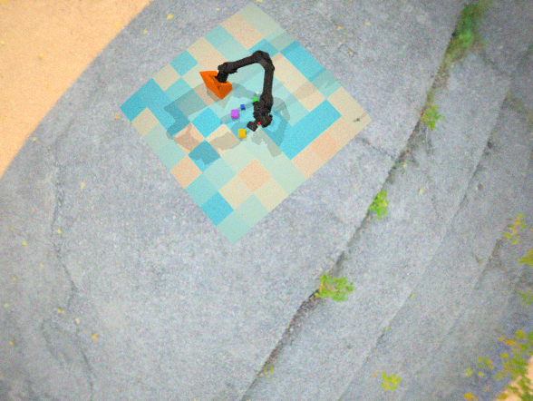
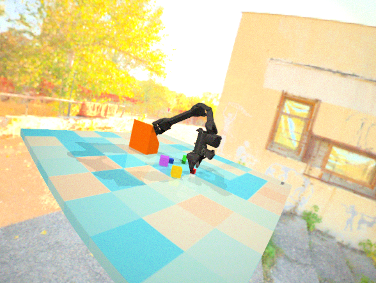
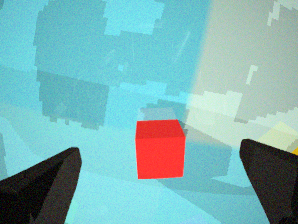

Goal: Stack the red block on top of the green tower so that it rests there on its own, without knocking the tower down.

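The small red block lies 10 mm below my gripper tip. Also, from my gripper tip: purple block: 140 mm behind, 90 mm to the right; small blue block: 160 mm behind, 20 mm to the right, 10 mm below; yellow block: 10 mm behind, 130 mm to the right.
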